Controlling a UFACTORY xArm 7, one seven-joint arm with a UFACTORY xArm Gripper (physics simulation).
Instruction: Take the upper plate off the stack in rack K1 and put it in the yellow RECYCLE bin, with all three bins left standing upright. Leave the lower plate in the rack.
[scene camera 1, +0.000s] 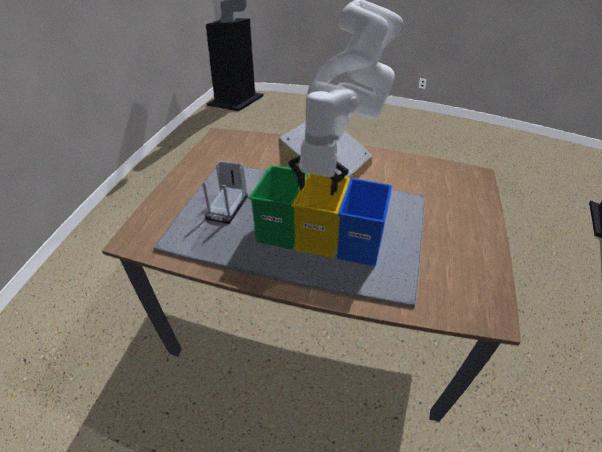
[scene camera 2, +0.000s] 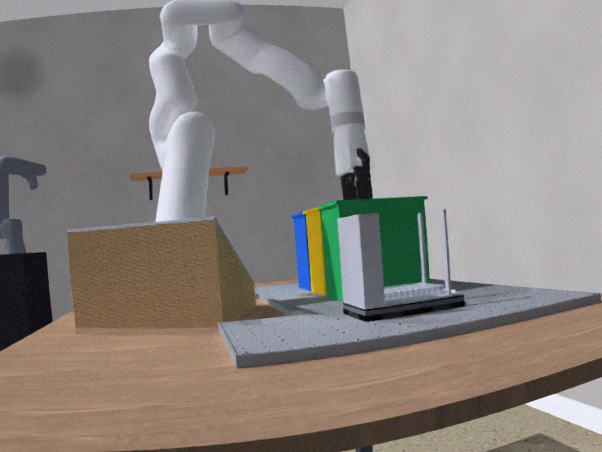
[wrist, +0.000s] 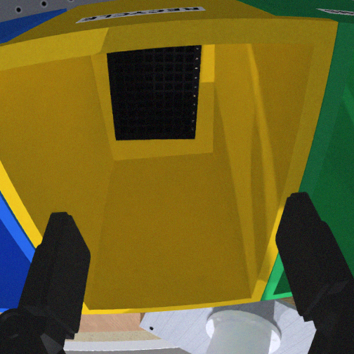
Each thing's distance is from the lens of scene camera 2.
my gripper (scene camera 2: 357, 201): 1.09 m
blue bin (scene camera 2: 300, 226): 1.19 m
